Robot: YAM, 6 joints.
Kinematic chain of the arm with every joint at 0, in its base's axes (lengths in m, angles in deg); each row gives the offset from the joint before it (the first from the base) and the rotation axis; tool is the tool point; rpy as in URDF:
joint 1: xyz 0 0 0.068 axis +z
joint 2: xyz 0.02 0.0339 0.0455 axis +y
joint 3: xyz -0.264 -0.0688 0 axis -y
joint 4: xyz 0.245 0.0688 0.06 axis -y
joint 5: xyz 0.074 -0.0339 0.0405 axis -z
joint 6: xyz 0.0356 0 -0.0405 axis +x
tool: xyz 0 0 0 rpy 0 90 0
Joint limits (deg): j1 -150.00..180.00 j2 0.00..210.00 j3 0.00..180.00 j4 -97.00..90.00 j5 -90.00..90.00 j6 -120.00..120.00
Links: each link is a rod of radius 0.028 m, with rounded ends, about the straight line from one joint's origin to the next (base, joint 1, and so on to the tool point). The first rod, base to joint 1, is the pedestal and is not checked.
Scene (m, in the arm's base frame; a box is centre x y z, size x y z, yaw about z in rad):
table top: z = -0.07
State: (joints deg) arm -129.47 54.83 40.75 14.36 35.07 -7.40
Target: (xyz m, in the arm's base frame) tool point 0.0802 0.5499 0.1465
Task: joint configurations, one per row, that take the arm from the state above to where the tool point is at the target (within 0.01 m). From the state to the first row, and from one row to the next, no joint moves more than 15 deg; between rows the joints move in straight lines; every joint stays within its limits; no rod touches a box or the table.
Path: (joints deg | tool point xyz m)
1: -125.35 47.00 55.43 23.14 35.63 -7.40 | -0.1102 -0.1195 0.4557
2: -121.22 39.16 70.11 31.93 36.19 -7.40 | -0.0394 -0.0245 0.5491
3: -117.10 31.33 84.79 40.71 36.75 -7.40 | 0.0336 0.1123 0.5856
4: -112.98 23.50 99.47 49.49 37.31 -7.40 | 0.0896 0.2665 0.5543
5: -108.85 15.67 114.15 58.28 37.87 -7.40 | 0.1161 0.4078 0.4586
6: -104.73 7.83 128.83 67.06 38.43 -7.40 | 0.1108 0.5086 0.3143
7: -100.61 0.00 143.51 75.84 38.99 -7.40 | 0.0802 0.5499 0.1465

